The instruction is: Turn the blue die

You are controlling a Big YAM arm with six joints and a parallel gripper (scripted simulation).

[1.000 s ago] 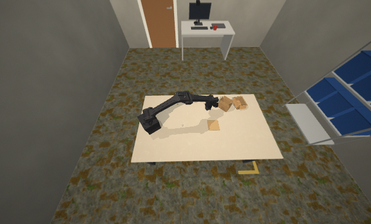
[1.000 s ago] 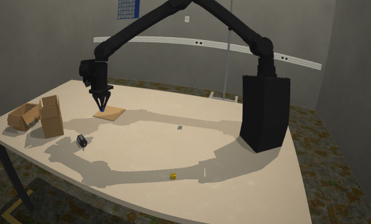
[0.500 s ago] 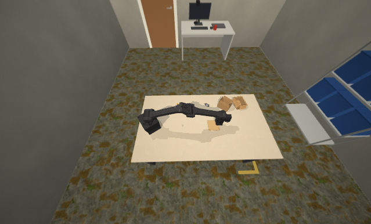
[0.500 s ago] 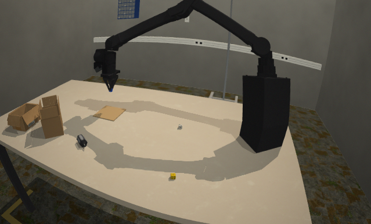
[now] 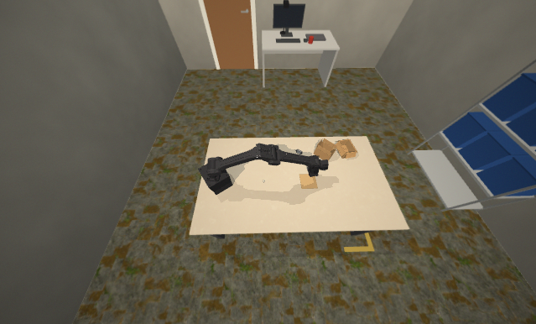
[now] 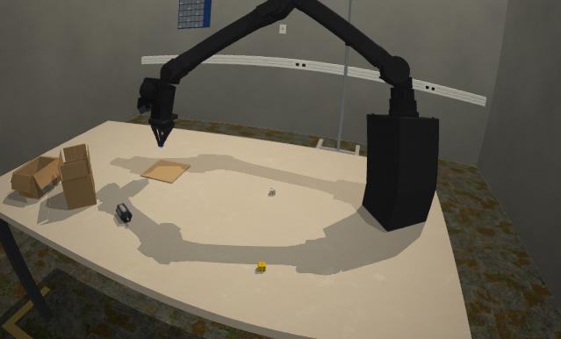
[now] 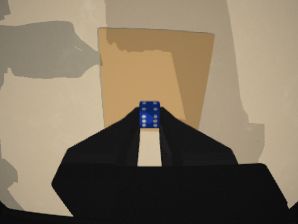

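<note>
The mat is 11 cm below my hand, 1 cm to the right of it and 1 cm behind it. Round my hand: blue die: 1 cm below; yellow die: 48 cm behind, 32 cm to the left, 10 cm below; white die: 40 cm behind, 10 cm below, 2 cm to the right.
</note>
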